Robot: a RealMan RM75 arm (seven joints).
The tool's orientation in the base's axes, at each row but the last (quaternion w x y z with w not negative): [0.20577 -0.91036 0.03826 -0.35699]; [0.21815 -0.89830 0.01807 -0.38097]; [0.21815 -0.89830 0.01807 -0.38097]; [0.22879 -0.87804 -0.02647 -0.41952]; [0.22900 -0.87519 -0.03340 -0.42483]
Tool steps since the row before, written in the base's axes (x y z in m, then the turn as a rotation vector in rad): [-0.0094 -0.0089 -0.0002 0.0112 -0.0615 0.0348]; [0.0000 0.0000 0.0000 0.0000 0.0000 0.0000]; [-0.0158 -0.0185 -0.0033 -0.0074 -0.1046 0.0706]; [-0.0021 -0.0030 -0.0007 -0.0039 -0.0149 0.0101]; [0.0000 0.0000 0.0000 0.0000 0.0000 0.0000]
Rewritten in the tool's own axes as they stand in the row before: [-0.0052 0.0075 -0.0092 0.0437 0.0430 -0.0369]; [0.0000 0.0000 0.0000 0.0000 0.0000 0.0000]; [-0.0098 0.0160 -0.0159 0.0633 0.0649 -0.0881]; [-0.0014 0.0024 -0.0024 0.0072 0.0086 -0.0146]; [0.0000 0.0000 0.0000 0.0000 0.0000 0.0000]
